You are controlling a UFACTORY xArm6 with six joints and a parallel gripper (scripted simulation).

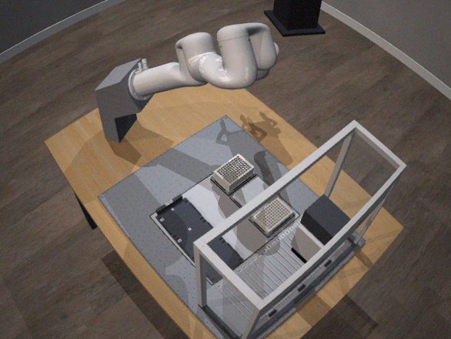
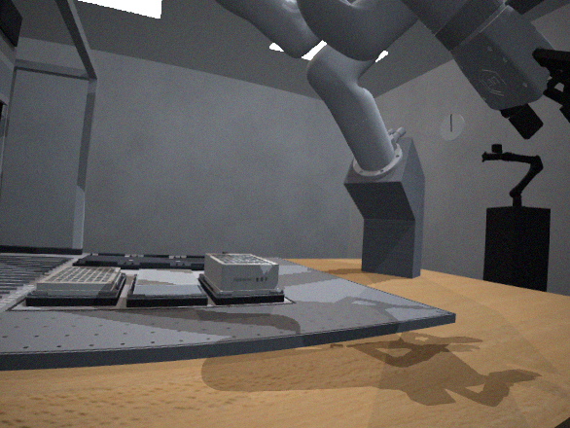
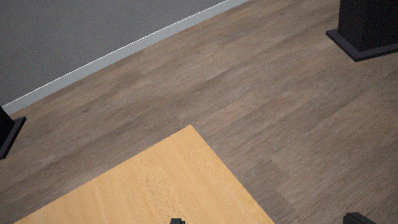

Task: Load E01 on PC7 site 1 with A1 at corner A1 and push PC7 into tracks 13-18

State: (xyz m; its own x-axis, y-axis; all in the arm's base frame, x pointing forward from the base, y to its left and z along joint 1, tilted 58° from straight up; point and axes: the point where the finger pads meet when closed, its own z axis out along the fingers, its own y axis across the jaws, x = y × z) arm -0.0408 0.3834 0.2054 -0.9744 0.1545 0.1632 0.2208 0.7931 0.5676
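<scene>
Now: the nest 600 mm ahead of my hand, 80 mm to the right of it and 250 mm below it. Also, from my hand: plate carrier PC7 (600 mm ahead, 350 mm to the right, 240 mm below).
</scene>
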